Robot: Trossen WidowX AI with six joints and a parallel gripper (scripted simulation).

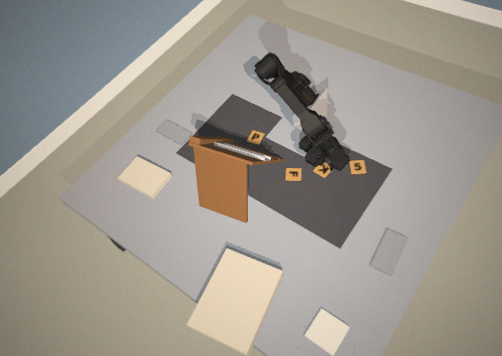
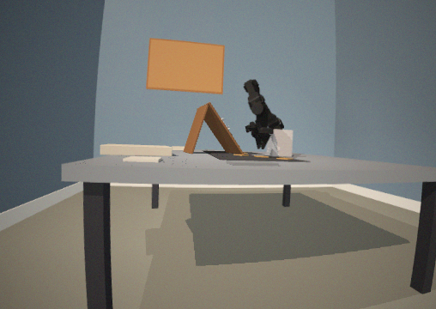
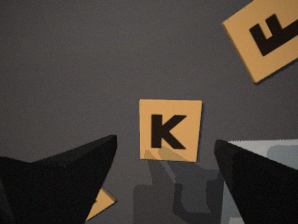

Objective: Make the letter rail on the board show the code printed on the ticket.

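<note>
Right now my gripper tip is 40 mm above the k tile and 10 mm past it. The rest, counted from my gripper tip: white ticket: 230 mm to the right, 80 mm ahead, 40 mm above; f tile: 100 mm to the right, 60 mm ahead, 40 mm below; dark mat: 170 mm to the right, 40 mm below, 10 mm behind.
</note>
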